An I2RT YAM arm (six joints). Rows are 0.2 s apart.
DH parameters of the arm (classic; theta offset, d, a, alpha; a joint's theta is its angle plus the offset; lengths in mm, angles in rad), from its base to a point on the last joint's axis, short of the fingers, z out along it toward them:
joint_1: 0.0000 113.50 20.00 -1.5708
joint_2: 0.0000 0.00 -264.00 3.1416
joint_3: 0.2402 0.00 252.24 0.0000
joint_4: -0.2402 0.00 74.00 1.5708
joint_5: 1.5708 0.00 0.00 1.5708
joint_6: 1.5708 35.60 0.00 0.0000
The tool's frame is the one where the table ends.
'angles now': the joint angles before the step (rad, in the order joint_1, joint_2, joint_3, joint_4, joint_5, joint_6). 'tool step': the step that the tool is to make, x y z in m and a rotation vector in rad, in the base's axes. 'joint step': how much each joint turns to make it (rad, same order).
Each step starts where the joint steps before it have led.
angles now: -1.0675, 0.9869, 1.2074, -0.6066, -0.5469, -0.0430
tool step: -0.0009, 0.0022, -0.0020, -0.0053, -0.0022, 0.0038
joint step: 0.0010, -0.0127, -0.0154, 0.0074, -0.0023, -0.0019
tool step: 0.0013, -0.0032, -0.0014, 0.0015, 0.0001, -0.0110
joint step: -0.0006, 0.0086, -0.0034, 0.0134, 0.0094, 0.0052
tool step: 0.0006, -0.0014, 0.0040, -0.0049, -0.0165, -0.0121
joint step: 0.0004, 0.0052, 0.0104, 0.0165, 0.0073, 0.0183
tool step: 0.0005, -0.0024, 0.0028, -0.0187, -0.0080, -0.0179
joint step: -0.0010, 0.0054, 0.0050, 0.0229, 0.0165, 0.0044
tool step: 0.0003, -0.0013, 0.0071, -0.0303, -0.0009, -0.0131
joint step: 0.0009, 0.0093, 0.0255, 0.0060, 0.0177, -0.0099
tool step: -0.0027, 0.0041, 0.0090, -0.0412, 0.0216, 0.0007
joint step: -0.0002, -0.0026, 0.0372, -0.0341, 0.0110, -0.0422
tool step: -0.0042, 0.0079, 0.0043, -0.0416, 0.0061, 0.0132
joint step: -0.0002, -0.0265, 0.0022, -0.0102, -0.0053, -0.0320
